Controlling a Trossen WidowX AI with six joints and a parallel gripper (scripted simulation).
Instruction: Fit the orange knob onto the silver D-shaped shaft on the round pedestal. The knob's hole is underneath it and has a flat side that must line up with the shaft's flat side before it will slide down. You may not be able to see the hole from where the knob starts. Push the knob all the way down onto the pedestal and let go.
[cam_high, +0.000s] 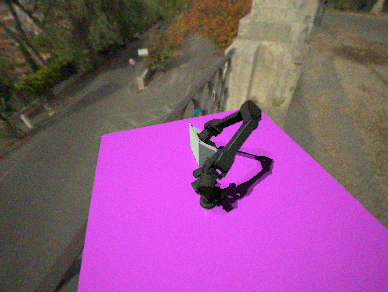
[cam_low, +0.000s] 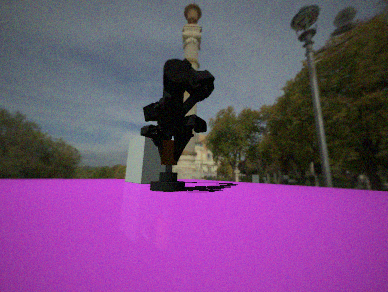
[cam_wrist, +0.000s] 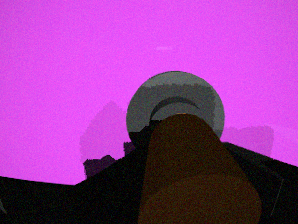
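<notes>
The pedestal is 4 cm below my gripper tip. Also, from my gripper tip: orange knob 3 cm above.
</notes>
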